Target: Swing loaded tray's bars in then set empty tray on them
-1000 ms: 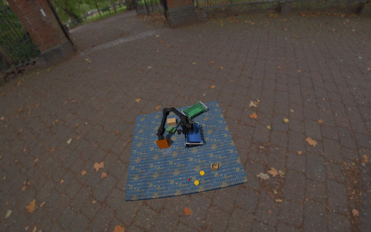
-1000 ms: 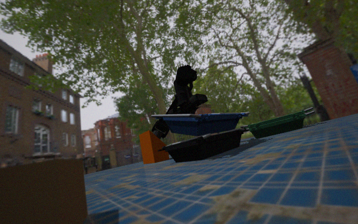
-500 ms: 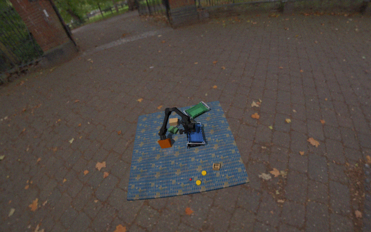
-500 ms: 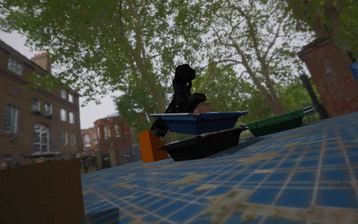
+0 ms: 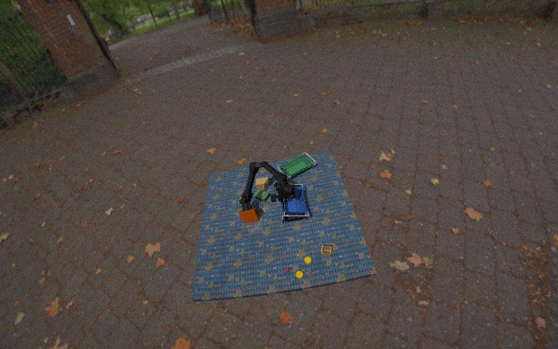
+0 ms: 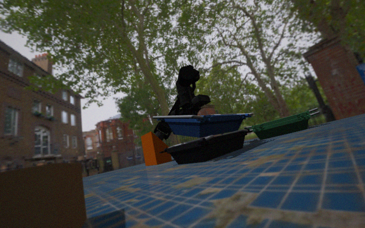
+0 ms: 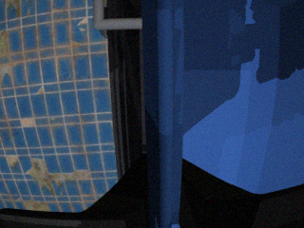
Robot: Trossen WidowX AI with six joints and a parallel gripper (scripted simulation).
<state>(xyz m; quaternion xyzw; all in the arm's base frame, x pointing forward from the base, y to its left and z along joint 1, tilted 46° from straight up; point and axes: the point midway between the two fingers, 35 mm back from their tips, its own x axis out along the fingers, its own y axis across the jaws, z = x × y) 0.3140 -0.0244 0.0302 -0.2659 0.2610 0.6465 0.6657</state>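
Right now my gripper tip is 7 cm short of the blue tray and 1 cm below it. Round my gripper tip: tan block 34 cm to the left, 19 cm behind, 9 cm below; small brown box 43 cm to the right, 24 cm ahead, 10 cm below; green block 21 cm behind, 20 cm to the left, 10 cm below.
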